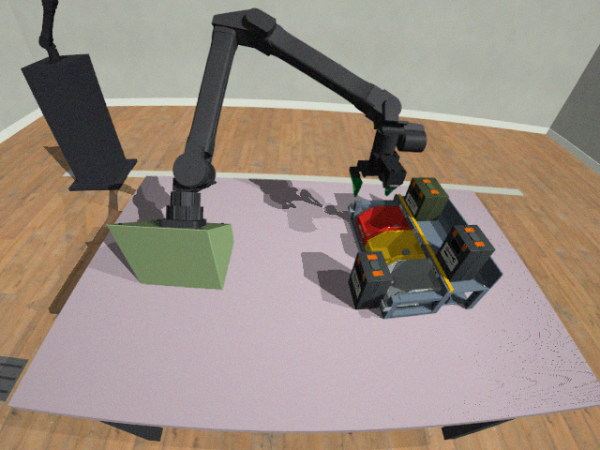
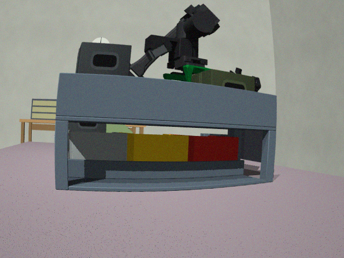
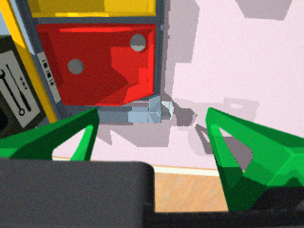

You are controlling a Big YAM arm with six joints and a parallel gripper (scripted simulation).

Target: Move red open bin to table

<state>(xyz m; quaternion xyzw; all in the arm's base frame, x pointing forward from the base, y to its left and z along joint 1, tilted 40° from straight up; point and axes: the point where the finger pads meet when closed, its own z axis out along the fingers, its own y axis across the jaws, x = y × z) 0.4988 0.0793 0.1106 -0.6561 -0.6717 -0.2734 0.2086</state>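
The red open bin is 80 mm ahead of my hand and 130 mm below it. From my hand the other things lie so: grey bin 90 mm ahead, 230 mm to the right, 130 mm below; then yellow bin 90 mm ahead, 120 mm to the right, 130 mm below.
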